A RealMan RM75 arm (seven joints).
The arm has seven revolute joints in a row. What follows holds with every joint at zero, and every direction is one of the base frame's. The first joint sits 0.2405 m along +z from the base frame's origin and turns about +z. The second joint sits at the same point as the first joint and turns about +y. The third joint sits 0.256 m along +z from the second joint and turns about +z. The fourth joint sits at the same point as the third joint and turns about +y. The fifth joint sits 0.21 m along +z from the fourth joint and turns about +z. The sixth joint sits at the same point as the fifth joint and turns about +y. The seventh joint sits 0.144 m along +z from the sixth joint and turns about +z. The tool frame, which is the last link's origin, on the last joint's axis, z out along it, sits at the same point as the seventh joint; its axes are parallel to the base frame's.
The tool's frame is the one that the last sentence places.
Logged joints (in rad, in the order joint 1, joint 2, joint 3, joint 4, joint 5, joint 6, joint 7), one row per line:
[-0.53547, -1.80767, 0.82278, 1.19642, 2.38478, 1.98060, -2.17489]
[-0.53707, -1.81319, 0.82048, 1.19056, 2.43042, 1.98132, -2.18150]
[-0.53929, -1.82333, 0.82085, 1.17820, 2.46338, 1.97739, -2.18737]
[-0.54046, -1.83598, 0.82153, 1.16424, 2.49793, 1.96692, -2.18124]
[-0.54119, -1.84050, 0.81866, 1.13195, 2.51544, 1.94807, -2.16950]
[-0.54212, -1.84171, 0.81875, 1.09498, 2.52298, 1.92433, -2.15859]
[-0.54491, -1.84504, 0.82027, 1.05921, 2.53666, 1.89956, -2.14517]
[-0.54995, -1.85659, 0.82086, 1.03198, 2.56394, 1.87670, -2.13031]
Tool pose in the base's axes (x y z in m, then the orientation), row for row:
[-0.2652, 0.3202, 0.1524, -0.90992, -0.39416, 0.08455, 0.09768]
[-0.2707, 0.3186, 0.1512, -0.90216, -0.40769, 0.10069, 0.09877]
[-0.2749, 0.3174, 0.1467, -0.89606, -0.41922, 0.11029, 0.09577]
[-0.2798, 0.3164, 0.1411, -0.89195, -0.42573, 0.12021, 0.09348]
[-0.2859, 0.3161, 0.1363, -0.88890, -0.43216, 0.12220, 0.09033]
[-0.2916, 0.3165, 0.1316, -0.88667, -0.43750, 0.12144, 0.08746]
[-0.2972, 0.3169, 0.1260, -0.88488, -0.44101, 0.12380, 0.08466]
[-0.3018, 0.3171, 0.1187, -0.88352, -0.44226, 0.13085, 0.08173]
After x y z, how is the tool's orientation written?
As a quaternion, x y z w.
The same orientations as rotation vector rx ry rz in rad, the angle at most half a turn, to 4 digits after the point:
[-2.6934, -1.1667, 0.2503]
[-2.6688, -1.2060, 0.2979]
[-2.6554, -1.2423, 0.3268]
[-2.6467, -1.2633, 0.3567]
[-2.6426, -1.2847, 0.3633]
[-2.6404, -1.3028, 0.3616]
[-2.6394, -1.3154, 0.3693]
[-2.6399, -1.3214, 0.3910]

